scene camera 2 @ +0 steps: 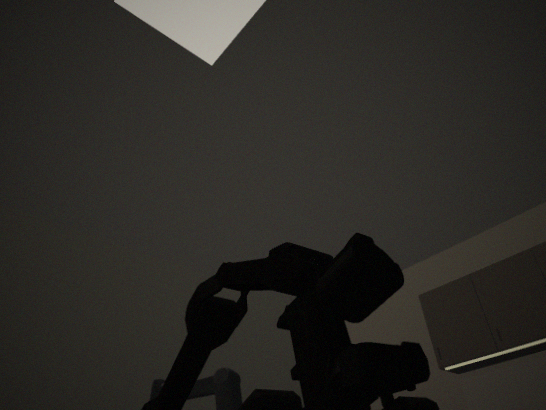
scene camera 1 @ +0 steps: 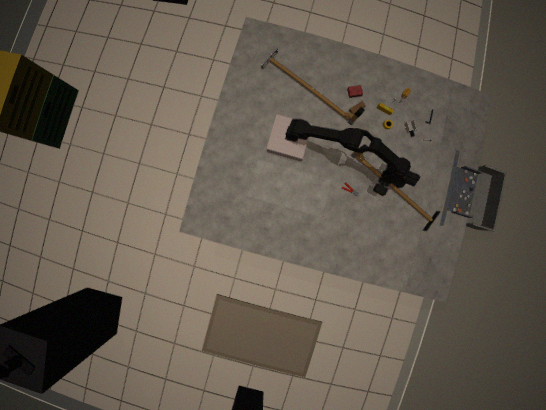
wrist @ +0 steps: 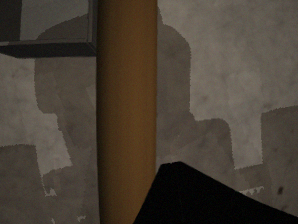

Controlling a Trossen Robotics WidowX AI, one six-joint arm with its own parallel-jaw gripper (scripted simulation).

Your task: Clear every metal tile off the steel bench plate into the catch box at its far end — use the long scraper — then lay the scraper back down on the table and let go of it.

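A long scraper [wrist: 126, 46] is visible; in scene camera 2 the scraper is out of frame. Visible too is my gripper [wrist: 171, 172].
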